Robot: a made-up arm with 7 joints. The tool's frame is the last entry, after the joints.
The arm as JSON. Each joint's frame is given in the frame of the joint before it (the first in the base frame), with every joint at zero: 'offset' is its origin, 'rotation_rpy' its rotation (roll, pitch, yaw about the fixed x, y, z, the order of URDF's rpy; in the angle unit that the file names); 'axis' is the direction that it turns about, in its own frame. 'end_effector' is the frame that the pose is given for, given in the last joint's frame.
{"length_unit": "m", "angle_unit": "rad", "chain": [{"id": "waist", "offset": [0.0, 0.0, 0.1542], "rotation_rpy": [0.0, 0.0, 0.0], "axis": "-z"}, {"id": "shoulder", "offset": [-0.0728, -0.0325, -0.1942], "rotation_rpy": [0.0, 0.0, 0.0], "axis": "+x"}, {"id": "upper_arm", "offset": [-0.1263, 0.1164, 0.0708], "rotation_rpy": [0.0, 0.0, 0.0], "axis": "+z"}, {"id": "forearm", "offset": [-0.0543, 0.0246, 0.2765], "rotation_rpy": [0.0, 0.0, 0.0], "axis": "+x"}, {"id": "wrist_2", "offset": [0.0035, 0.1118, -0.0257], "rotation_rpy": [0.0, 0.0, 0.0], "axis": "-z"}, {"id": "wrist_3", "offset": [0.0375, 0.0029, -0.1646], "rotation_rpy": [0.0, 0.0, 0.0], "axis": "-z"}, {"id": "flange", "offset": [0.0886, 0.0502, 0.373], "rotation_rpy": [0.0, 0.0, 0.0], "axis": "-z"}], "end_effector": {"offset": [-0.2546, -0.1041, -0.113], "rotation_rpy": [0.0, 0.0, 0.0]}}
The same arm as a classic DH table. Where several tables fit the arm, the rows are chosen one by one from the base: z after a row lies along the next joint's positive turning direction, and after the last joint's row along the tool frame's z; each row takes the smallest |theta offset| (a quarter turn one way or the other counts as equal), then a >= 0, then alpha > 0; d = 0 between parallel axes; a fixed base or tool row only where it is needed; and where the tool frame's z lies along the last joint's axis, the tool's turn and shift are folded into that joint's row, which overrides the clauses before.
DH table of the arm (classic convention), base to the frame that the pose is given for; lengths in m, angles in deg. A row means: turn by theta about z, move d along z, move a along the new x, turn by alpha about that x. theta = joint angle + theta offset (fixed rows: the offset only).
base (fixed): theta0 0  d 0  a 0  alpha 180
waist: theta0 90  d 0.04  a 0.0325  alpha 90
shoulder: theta0 0  d -0.1991  a -0.1164  alpha 90
upper_arm: theta0 0  d 0.3473  a -0.0246  alpha -90
forearm: theta0 0  d -0.0508  a -0.1118  alpha -90
wrist_2: theta0 85.58  d 0  a -0.0376  alpha 0
wrist_3: theta0 -25.11  d 0  a -0.1018  alpha 0
flange: theta0 7.3  d 0  a 0.2751  alpha 180
tool (fixed): theta0 157.76  d 0.0697  a 0  alpha 0

